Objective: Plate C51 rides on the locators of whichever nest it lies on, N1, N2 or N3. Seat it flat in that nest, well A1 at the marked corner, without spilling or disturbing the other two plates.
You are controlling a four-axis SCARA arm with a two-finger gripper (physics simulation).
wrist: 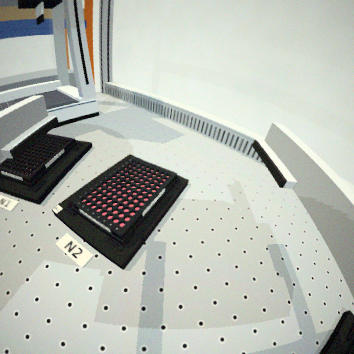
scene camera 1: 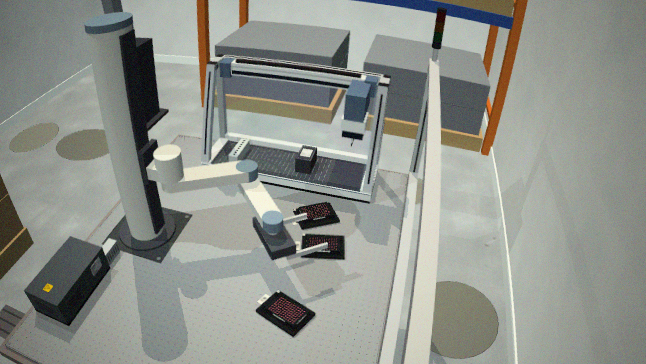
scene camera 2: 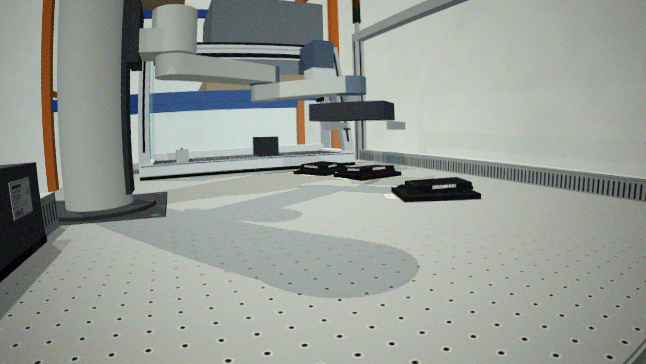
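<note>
My gripper (scene camera 1: 316, 230) (scene camera 2: 365, 125) (wrist: 155, 116) is open and empty, above the table near nests N1 and N2. In the wrist view, a black plate with pink wells (wrist: 127, 195) lies on black nest N2 (wrist: 120, 254), which has a small white tag at its left corner. Another plate (wrist: 37, 155) lies on nest N1 (wrist: 40, 192), partly hidden by the left finger. The third plate (scene camera 1: 286, 309) (scene camera 2: 439, 186) lies on the nearest nest (scene camera 1: 293, 332) (scene camera 2: 435, 196). No plate code is readable, and I cannot tell which plate sits unevenly.
A gantry machine (scene camera 1: 305, 75) stands behind the nests, with a black block (scene camera 1: 305, 159) (scene camera 2: 265, 146) on its deck. The arm's column (scene camera 1: 117, 135) (scene camera 2: 92, 105) and a dark control box (scene camera 1: 67, 280) stand at the left. A pale barrier rail (scene camera 1: 427, 210) runs along the right.
</note>
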